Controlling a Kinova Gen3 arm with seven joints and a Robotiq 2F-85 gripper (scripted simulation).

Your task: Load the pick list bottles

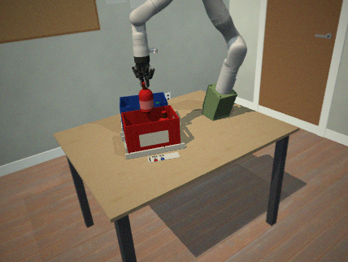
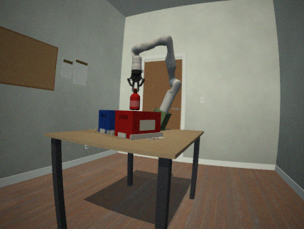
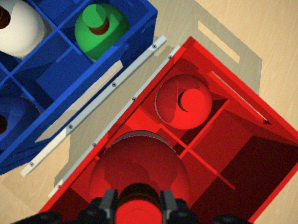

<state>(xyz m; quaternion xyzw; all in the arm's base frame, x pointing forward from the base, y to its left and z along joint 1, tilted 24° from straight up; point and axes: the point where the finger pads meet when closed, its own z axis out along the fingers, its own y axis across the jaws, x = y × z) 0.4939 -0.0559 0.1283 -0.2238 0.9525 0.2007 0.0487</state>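
Now: the red crate 1 cm ahead of my hand, 4 cm to the left of it and 25 cm below it. Also, from my hand: blue crate: 5 cm behind, 19 cm to the right, 25 cm below; then green-label bottle: 12 cm behind, 12 cm to the right, 25 cm below; then blue-label bottle: 5 cm ahead, 17 cm to the right, 25 cm below.
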